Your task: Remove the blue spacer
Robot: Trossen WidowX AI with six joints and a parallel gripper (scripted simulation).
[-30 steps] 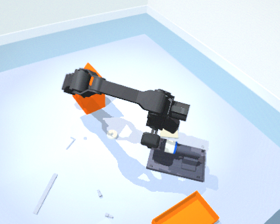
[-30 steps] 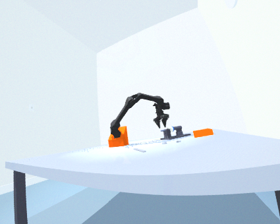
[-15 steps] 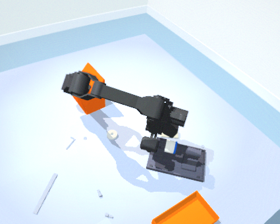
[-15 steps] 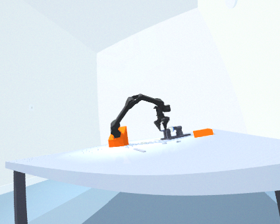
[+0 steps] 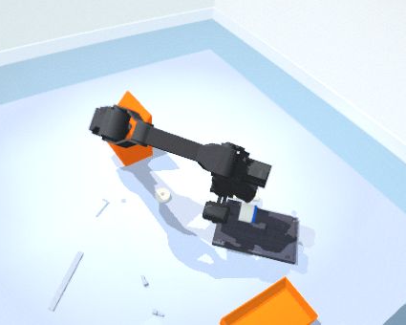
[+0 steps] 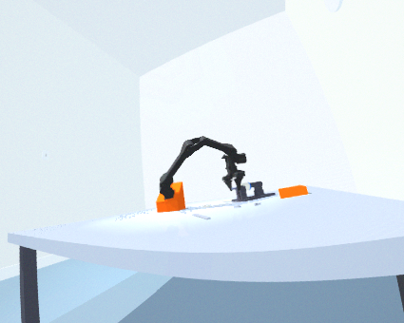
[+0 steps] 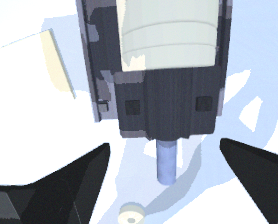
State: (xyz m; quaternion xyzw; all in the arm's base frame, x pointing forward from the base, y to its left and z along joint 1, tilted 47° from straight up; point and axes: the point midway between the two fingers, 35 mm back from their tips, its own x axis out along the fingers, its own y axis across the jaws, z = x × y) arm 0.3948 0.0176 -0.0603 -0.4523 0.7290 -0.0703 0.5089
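Right now my gripper tip is 6 cm short of the grey-blue shaft, 5 cm to the right of it and 2 cm below it. Also, from my gripper tip: thin blue spacer 8 cm ahead, 6 cm to the left, 1 cm above; then cream sheet 5 cm behind, 17 cm to the left, 6 cm below; then orange tray 29 cm ahead, 9 cm to the right, 6 cm below.
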